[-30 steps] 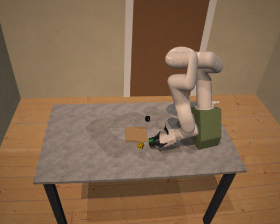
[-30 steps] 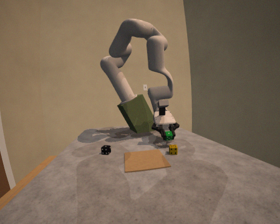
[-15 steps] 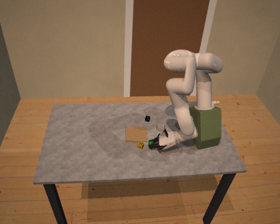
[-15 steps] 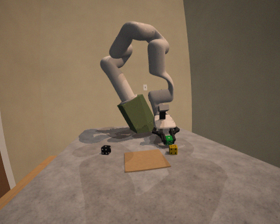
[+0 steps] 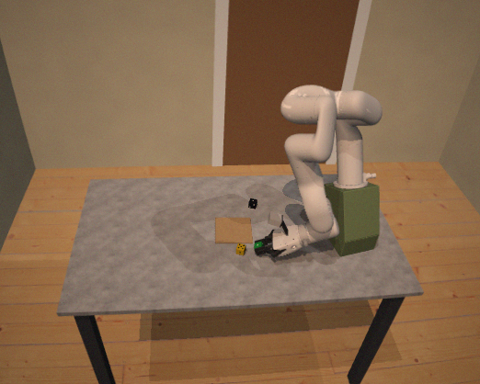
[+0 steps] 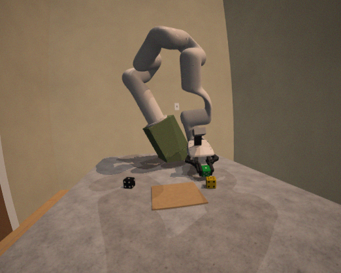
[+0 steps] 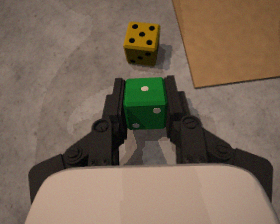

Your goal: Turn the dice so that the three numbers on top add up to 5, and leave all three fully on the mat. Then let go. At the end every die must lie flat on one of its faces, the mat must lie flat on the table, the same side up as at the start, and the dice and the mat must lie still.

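Now: hand 7 cm short of the yellow die, 1 cm to the left of it and 2 cm above it. Round my hand: tan mat (8 cm ahead, 13 cm to the right, 3 cm below); green die (1 cm ahead); black die (2 cm behind, 26 cm to the right, 2 cm below).
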